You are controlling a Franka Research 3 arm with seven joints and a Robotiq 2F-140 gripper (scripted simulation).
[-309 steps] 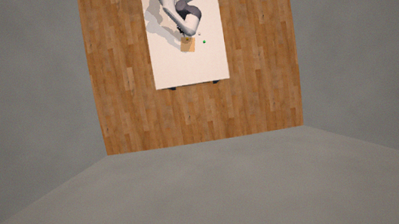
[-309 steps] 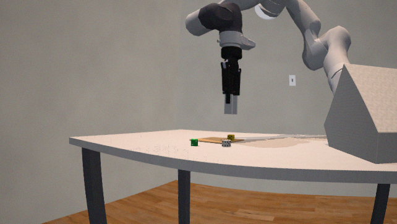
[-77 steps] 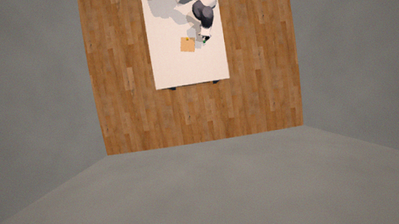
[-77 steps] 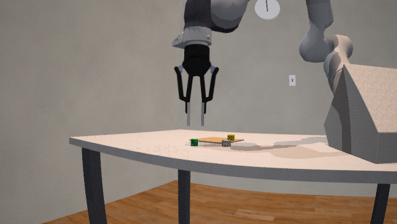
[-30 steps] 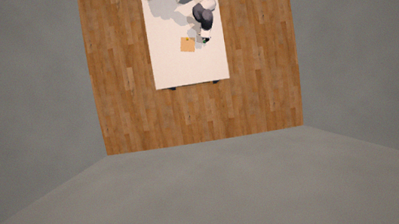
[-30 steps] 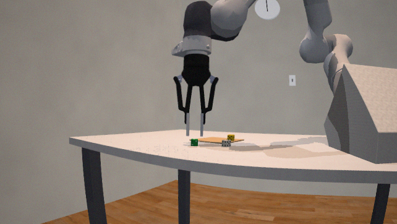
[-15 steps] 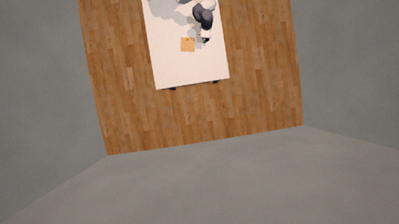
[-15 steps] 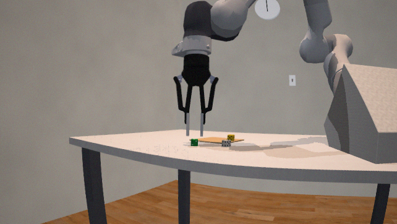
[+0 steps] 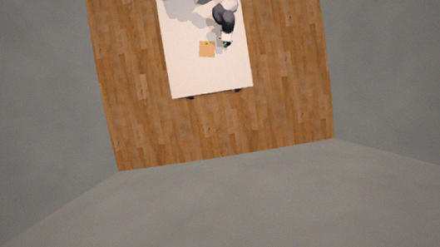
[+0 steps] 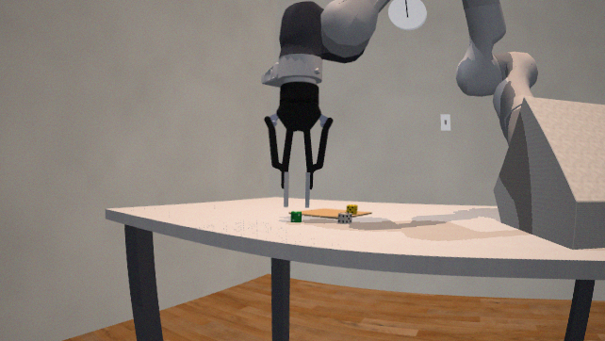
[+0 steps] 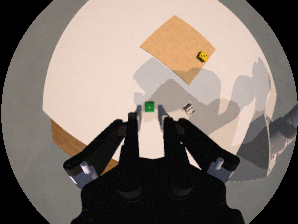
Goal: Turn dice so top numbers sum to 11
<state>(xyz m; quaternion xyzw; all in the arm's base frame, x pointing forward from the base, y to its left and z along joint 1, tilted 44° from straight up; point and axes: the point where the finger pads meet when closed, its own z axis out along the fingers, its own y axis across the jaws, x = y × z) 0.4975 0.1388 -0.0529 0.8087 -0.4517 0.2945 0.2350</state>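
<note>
The green die is 5 cm below my hand. Also, from my hand: yellow die (6 cm behind, 17 cm to the right, 5 cm below); white die (8 cm behind, 4 cm to the right, 5 cm below); tan mat (17 cm to the right, 6 cm below).
</note>
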